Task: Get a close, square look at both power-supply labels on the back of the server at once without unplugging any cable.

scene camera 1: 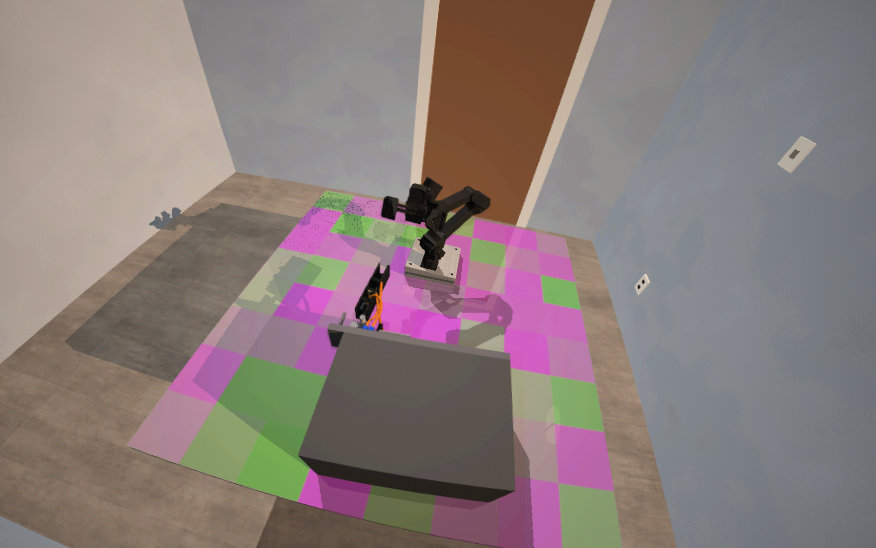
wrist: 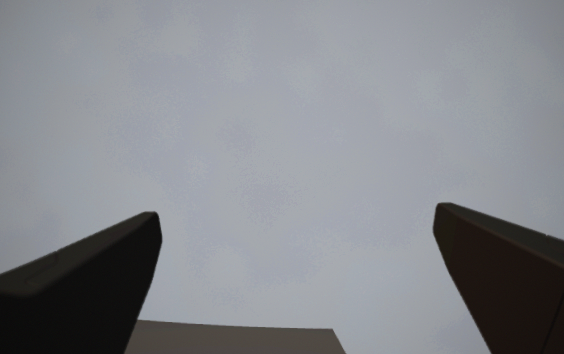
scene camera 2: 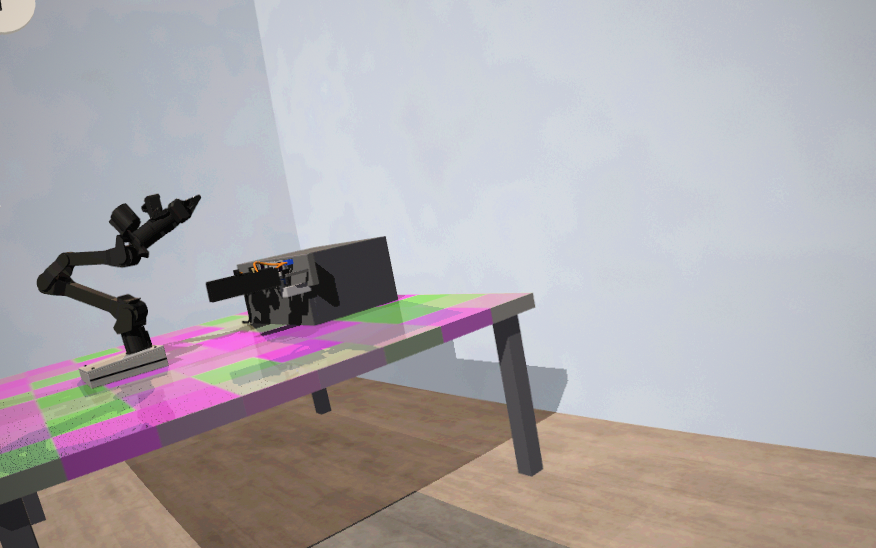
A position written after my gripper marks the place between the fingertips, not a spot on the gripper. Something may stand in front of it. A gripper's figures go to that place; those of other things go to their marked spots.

My gripper (scene camera 2: 195, 199) is 1.75 m from the lens. A cable arm (scene camera 2: 240, 284): 1.66 m from the lens.
